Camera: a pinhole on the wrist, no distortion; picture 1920 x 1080 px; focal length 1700.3 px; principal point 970.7 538.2 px. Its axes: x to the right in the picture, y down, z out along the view. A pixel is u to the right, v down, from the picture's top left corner.
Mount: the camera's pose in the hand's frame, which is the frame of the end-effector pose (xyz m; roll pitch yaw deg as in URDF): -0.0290 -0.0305 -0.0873 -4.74 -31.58 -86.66
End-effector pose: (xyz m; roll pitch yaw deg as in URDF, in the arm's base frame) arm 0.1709 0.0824 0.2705 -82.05 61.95 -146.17
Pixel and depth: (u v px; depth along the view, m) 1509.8 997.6 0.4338
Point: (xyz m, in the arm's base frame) 0.3464 -0.2248 0.1510
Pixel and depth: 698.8 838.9 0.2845
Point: 0.3421 0.0195 0.1751
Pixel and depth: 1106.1 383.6 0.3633
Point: 0.4033 -0.0689 0.2596
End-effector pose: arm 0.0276 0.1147 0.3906 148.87 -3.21 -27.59
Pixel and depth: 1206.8 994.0 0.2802
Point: 0.0144 -0.0570 0.2963
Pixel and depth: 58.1 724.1 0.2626
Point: -0.0748 -0.0868 0.4575
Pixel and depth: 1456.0 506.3 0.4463
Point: -0.0904 -0.1254 0.1328
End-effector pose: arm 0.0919 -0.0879 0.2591 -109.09 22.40 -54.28
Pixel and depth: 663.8 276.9 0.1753
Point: 0.0564 -0.0121 0.1863
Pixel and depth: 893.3 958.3 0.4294
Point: 0.2236 0.0295 -0.0433
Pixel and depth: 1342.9 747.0 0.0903
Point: 0.0844 -0.0794 0.2638
